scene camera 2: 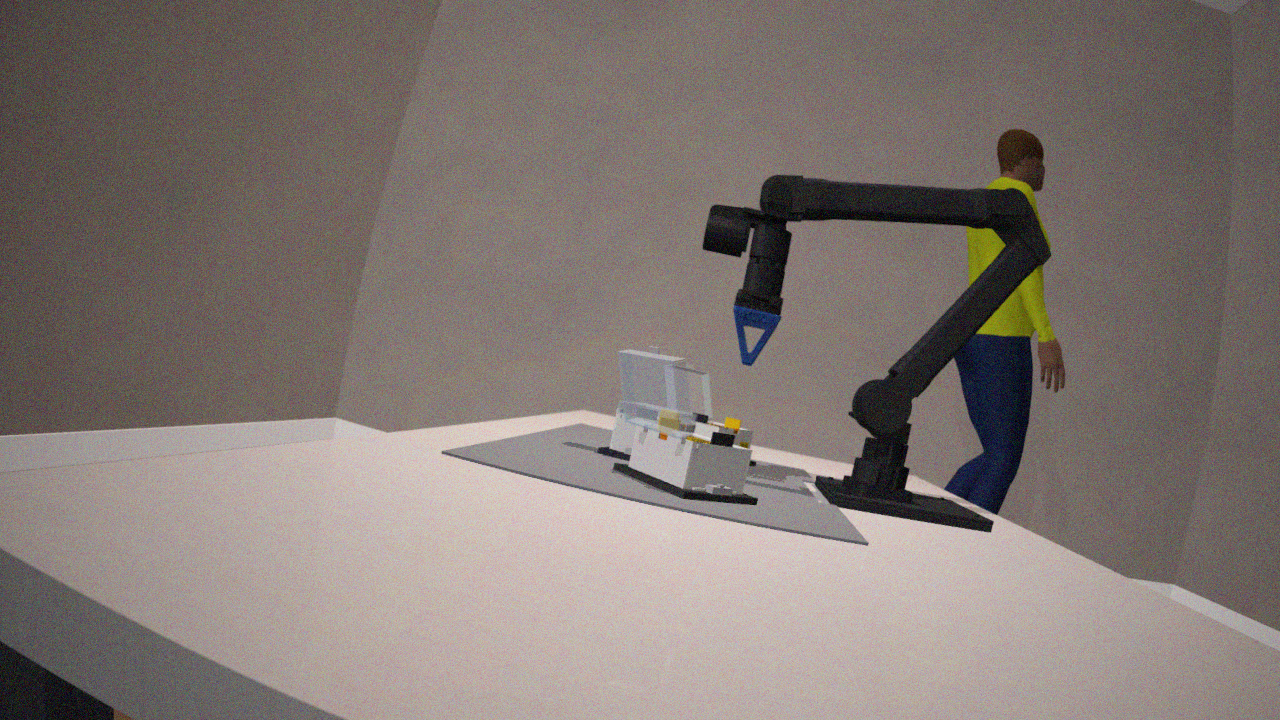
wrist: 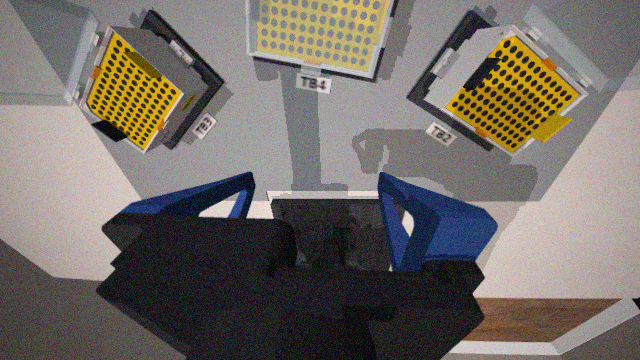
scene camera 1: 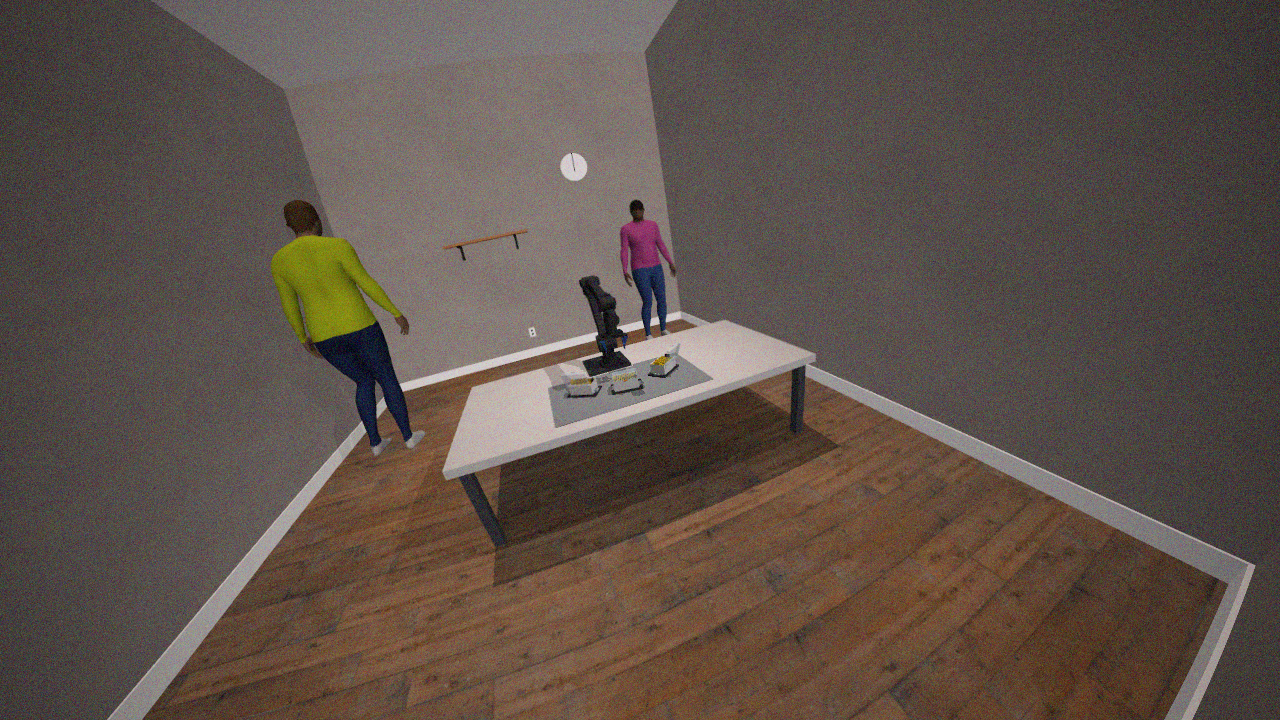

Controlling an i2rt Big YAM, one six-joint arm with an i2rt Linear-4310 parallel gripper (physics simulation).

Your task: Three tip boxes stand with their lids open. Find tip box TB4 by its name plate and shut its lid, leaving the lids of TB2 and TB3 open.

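Frame: origin at the arm's base, x back, y down, z right, level; millimetres.
Where they show: gripper, between the fingertips: (scene camera 2: 746,364) (wrist: 314,179) (scene camera 1: 615,350); arm's base, origin of its link: (scene camera 2: 875,493) (wrist: 326,233) (scene camera 1: 610,363).
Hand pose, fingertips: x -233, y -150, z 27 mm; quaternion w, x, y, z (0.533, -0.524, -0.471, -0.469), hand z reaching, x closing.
Things, the pixels of their top centre, and the offset from my fingertips. Level surfaces: height alone.
- Tip box TB4, centre of its top: (wrist: 315,26) (scene camera 2: 667,409) (scene camera 1: 624,372) dx -99, dy +87, dz +10 mm
- TB3, centre of its top: (scene camera 2: 696,425) (wrist: 118,103) (scene camera 1: 662,357) dx -69, dy +90, dz -223 mm
- grey mat, height of its surface: dy +164 mm
- white table, height of its surface: dy +167 mm
Tip box TB4 (wrist: 320,35) (scene camera 1: 625,382) is partly in view at the top of the wrist view, behind its name plate (wrist: 314,83). Its clear lid lies down over the pale yellow rack and looks shut. TB3 (wrist: 135,95) (scene camera 1: 663,365) (scene camera 2: 702,461) stands at the left in the wrist view, with its clear lid (wrist: 82,55) open. TB2 (wrist: 512,95) (scene camera 1: 582,386) stands at the right there, with its clear lid (wrist: 570,47) open. My gripper (wrist: 314,179) (scene camera 2: 748,361) is open and empty, high above the mat on the base side of TB4.
The boxes stand on a grey mat (wrist: 250,130) (scene camera 2: 546,456) on the white table (scene camera 2: 358,537) (scene camera 1: 510,416). The black arm base (scene camera 2: 904,507) (scene camera 1: 606,363) is at the table's back edge. A person in yellow (scene camera 1: 326,291) (scene camera 2: 1006,295) and one in pink (scene camera 1: 641,243) stand beyond the table.
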